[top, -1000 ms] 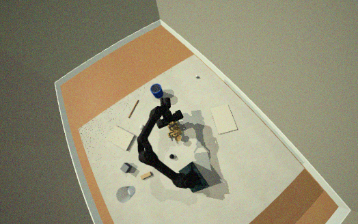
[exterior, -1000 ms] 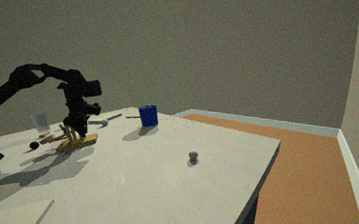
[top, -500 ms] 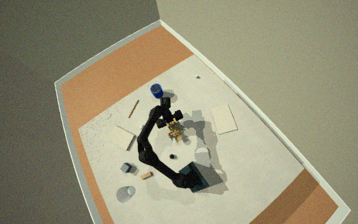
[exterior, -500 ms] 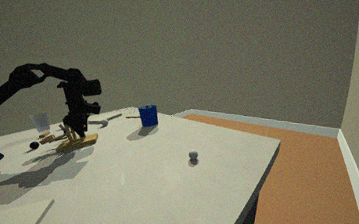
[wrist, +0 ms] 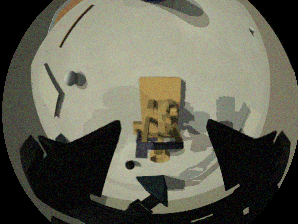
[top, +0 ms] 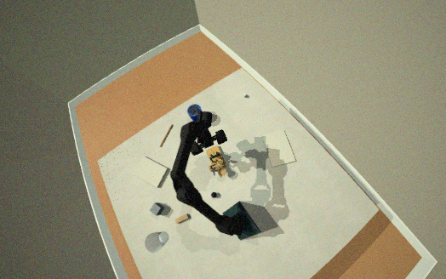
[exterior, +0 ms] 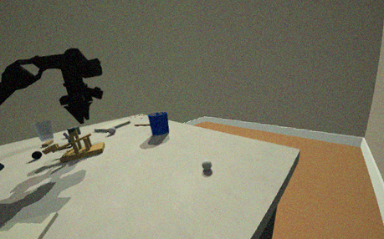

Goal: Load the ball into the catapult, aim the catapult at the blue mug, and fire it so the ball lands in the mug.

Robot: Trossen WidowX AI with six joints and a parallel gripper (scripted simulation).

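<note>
Right now the black ball is 190 mm behind my gripper tip, 160 mm to the left of it and 110 mm below it. Also, from my gripper tip: blue mug: 280 mm ahead, 80 mm to the right, 100 mm below; wooden stick: 320 mm ahead, 160 mm to the left, 120 mm below; wooden catapult: 60 mm behind, 40 mm to the left, 70 mm below.
</note>
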